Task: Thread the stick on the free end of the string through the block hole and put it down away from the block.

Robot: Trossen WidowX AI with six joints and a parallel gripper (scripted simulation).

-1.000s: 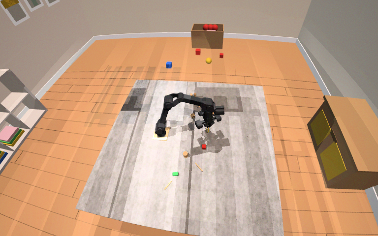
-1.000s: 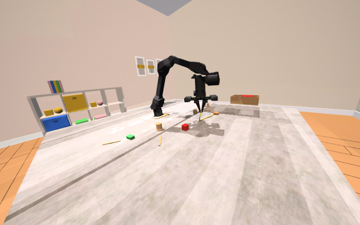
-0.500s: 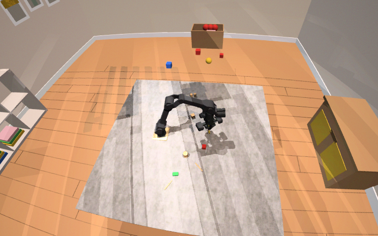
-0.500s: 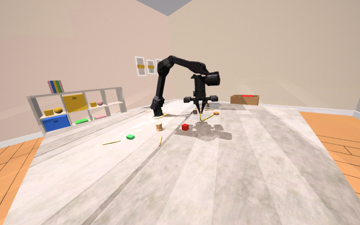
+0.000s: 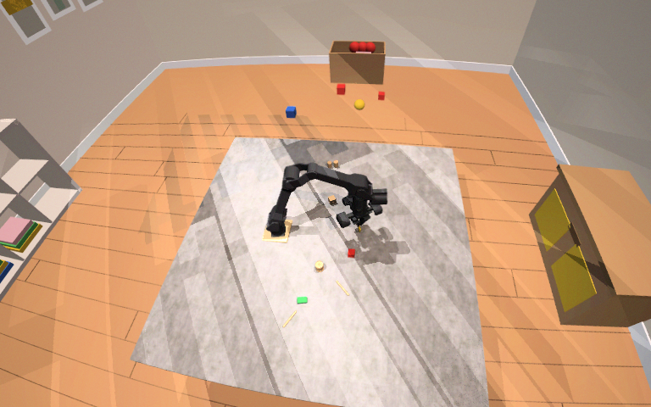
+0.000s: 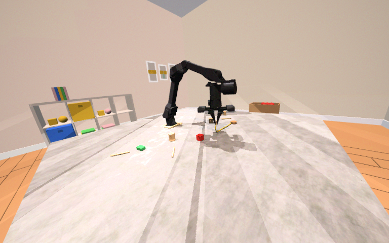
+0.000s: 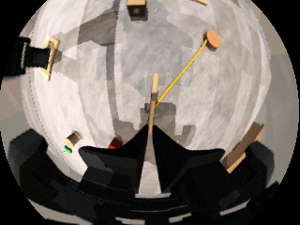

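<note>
The small wooden block is 18 cm to the left of my gripper tip, 10 cm behind it and 4 cm below it. Round my gripper tip: round wooden button 20 cm to the left, 5 cm ahead, 4 cm below; then red cube 11 cm to the right, 4 cm below, 4 cm behind; then loose stick 31 cm to the left, 5 cm below, 1 cm behind.
</note>
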